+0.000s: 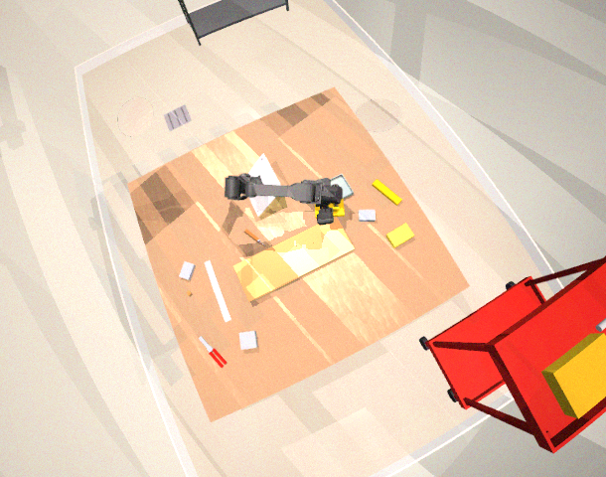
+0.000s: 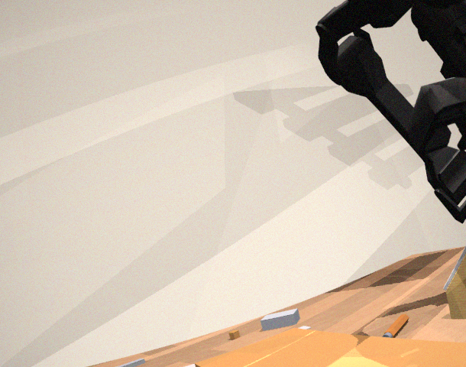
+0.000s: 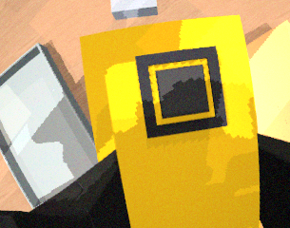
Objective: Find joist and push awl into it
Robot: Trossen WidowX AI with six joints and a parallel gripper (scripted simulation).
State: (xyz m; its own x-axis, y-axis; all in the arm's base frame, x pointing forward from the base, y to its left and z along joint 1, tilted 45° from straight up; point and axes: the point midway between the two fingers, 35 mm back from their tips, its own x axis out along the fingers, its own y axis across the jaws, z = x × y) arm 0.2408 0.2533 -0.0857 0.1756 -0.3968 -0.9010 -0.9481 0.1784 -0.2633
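Now: the grey tray 140 mm behind my gripper tip, 70 mm to the left of it and 160 mm below it. The rest, counted from my gripper tip: yellow block: 180 mm ahead, 270 mm to the left, 160 mm below; then yellow stud finder: 20 mm above; then yellow bar: 40 mm behind, 310 mm to the left, 170 mm below.
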